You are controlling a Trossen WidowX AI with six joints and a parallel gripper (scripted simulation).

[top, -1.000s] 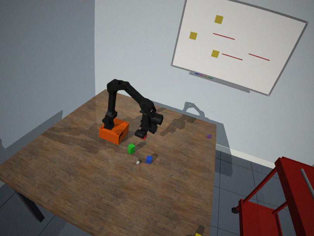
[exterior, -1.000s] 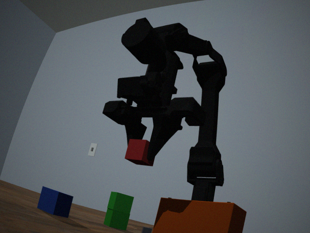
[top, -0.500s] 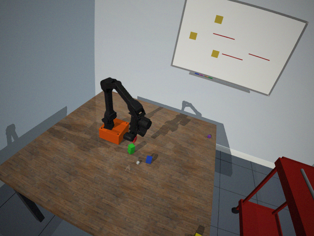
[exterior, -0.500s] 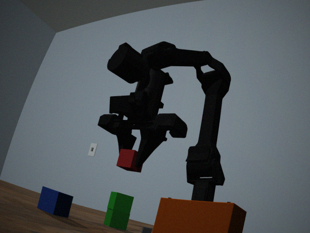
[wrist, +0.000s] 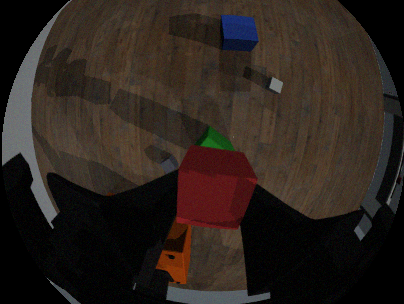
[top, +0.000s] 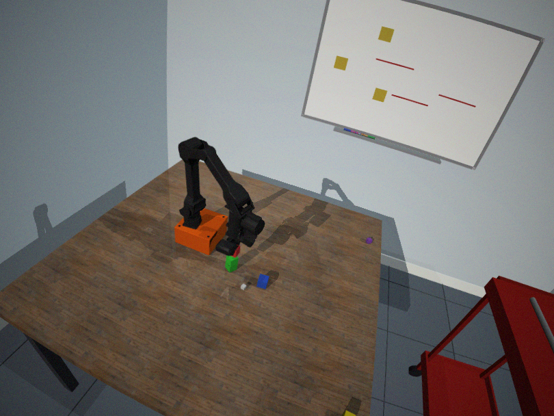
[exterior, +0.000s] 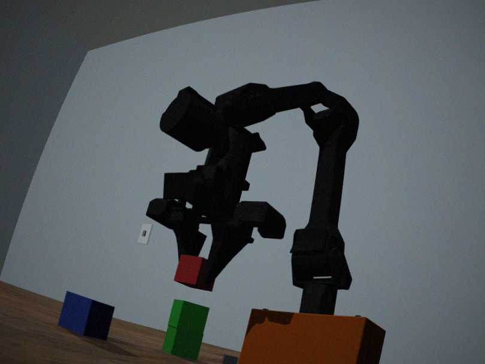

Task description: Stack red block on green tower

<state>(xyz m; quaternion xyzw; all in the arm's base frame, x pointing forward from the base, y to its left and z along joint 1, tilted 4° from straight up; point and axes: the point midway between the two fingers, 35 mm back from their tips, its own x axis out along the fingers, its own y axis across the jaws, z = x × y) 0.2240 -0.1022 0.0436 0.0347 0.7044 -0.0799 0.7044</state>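
Right now my gripper tip is 70 mm short of the small white piece, 80 mm to the left of it and 90 mm above it. Round my gripper tip: small purple piece (590 mm ahead, 420 mm to the left, 90 mm below); blue block (140 mm ahead, 30 mm to the right, 80 mm below); red block (10 mm above).
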